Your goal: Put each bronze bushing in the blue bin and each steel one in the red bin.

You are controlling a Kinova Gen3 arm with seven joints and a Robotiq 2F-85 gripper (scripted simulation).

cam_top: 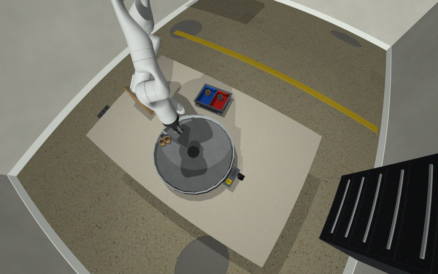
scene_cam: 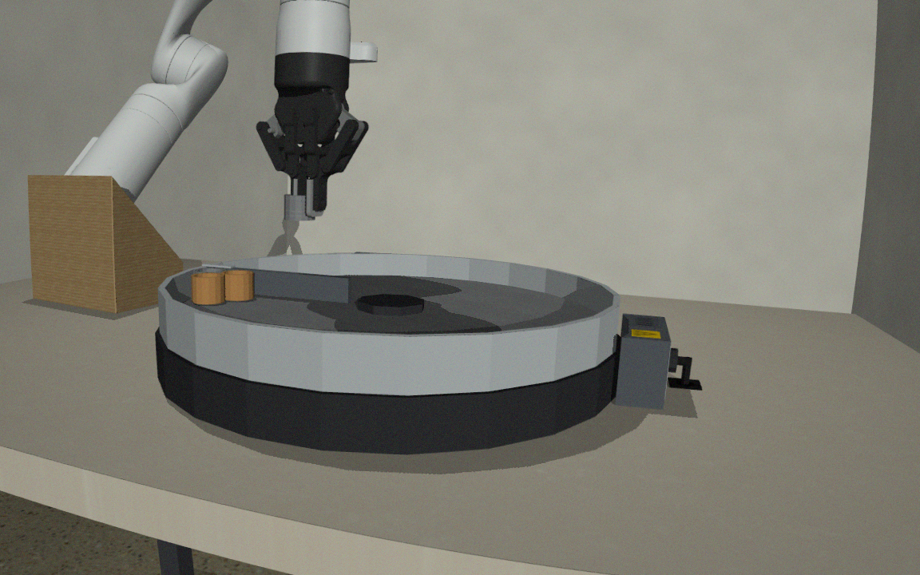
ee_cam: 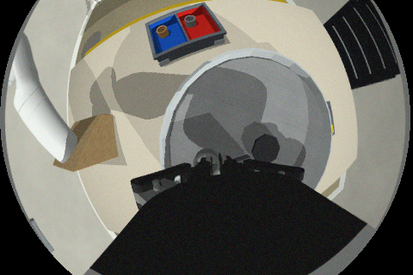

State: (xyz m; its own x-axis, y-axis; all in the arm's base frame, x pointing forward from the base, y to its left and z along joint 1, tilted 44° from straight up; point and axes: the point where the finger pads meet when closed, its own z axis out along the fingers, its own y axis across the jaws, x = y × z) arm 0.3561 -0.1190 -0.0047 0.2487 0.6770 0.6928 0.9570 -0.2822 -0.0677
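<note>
The grey turntable is 100 mm below my hand, 100 mm ahead of it and 40 mm to the right of it.
</note>
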